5 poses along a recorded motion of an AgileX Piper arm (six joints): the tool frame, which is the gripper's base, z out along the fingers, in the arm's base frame.
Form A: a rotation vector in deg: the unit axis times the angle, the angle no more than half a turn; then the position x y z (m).
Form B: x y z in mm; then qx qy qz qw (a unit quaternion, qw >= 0). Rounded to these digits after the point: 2 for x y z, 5 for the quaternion.
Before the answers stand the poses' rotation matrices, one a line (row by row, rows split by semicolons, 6 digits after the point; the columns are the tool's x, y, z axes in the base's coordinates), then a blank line. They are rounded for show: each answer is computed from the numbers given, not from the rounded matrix.
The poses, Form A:
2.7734 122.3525 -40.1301 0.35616 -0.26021 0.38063
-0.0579 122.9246 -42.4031 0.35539 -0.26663 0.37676
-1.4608 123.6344 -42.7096 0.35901 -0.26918 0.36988
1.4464 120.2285 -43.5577 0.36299 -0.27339 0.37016
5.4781 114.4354 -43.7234 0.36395 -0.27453 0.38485
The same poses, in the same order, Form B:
-0.625787 0.276115 0.729487; -0.209569 0.841338 -0.498229; -0.751313 -0.464663 -0.468633
-0.643223 0.248993 0.724062; -0.250376 0.825262 -0.506216; -0.723585 -0.506898 -0.468486
-0.653369 0.229660 0.721363; -0.264565 0.823522 -0.501813; -0.709305 -0.518717 -0.477304
-0.613855 0.285987 0.735794; -0.251662 0.812545 -0.525773; -0.748230 -0.507920 -0.426813
-0.536086 0.364461 0.761433; -0.236129 0.801250 -0.549766; -0.810466 -0.474518 -0.343478

356.16 -260.21 380.63 0.01942 0.85670 -0.28099 0.43212
355.39 -266.63 376.76 -0.00040 0.85688 -0.29558 0.42236
359.01 -269.18 369.88 -0.01015 0.85939 -0.29688 0.41619
362.99 -273.39 370.16 0.01016 0.84457 -0.30598 0.43928
363.95 -274.53 384.85 0.03919 0.81866 -0.31279 0.48002

